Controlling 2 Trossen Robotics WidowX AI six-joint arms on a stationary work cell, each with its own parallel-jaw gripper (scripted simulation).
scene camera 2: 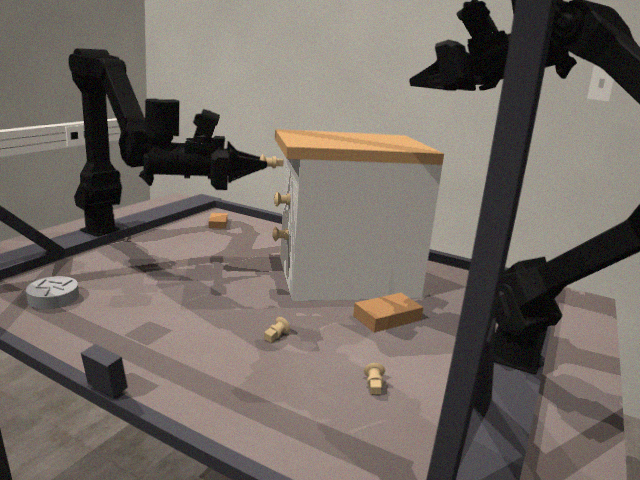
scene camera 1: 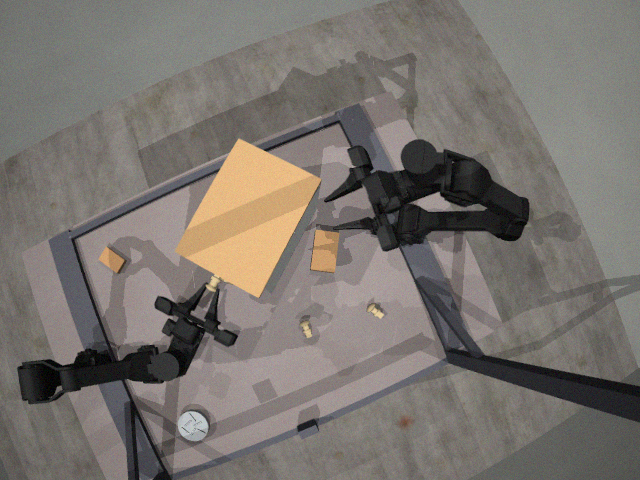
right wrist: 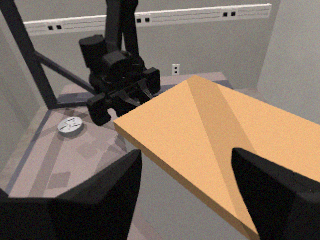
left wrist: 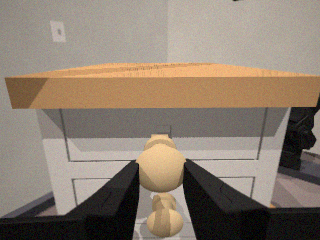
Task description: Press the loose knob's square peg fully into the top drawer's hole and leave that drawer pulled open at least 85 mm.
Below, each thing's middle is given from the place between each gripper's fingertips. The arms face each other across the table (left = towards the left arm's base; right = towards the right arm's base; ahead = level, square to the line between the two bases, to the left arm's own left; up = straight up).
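Labels:
From my right hand, the chest top (scene camera 1: 247, 217) is 90 mm ahead, 170 mm to the left and 130 mm below. The drawer (left wrist: 92, 133) is 90 mm ahead of that same right hand too, 170 mm to the left and 170 mm below, while the grey disc (scene camera 2: 54, 292) is a long way behind it, well to the left and well below.
With the drawer, my left hand is 160 mm to the left of it and 120 mm short of it. Counting from my left hand, the grey disc is far behind, a good way to the left and a good way below, and the chest top is 120 mm ahead, 160 mm to the right and 50 mm above.

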